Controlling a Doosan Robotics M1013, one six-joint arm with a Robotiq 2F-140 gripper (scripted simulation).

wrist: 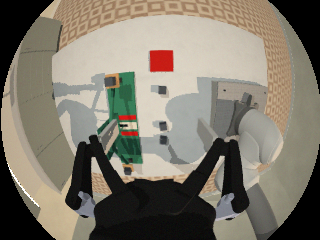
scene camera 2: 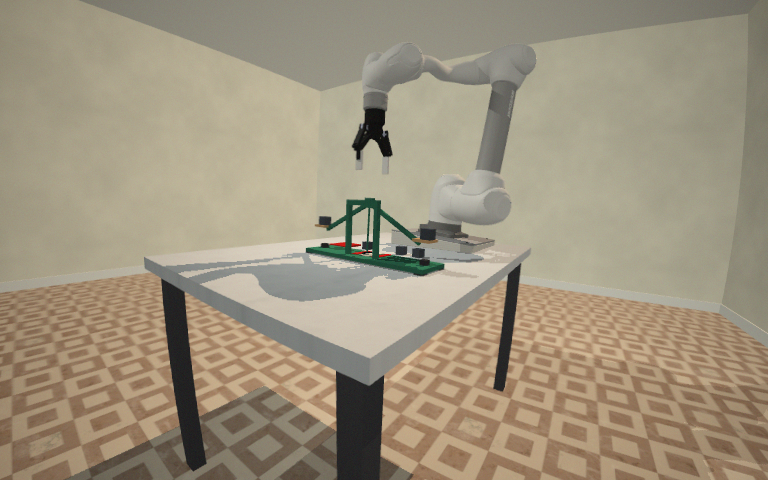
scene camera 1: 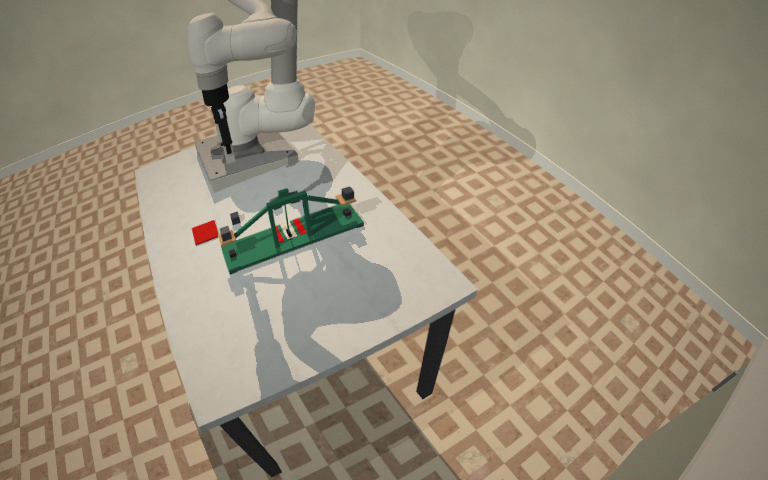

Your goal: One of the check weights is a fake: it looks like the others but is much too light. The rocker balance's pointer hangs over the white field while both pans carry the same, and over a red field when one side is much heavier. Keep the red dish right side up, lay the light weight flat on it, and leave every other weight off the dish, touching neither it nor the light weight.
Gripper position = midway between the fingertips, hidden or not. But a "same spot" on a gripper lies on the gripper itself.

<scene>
gripper: wrist; scene camera 2; scene camera 1 226, 150
green rocker balance: wrist; scene camera 2; scene camera 1 253, 249
same spot on green rocker balance: [wrist: 128, 143] = [scene camera 2: 394, 259]
same spot on gripper: [scene camera 2: 361, 139] = [wrist: 90, 169]
</scene>
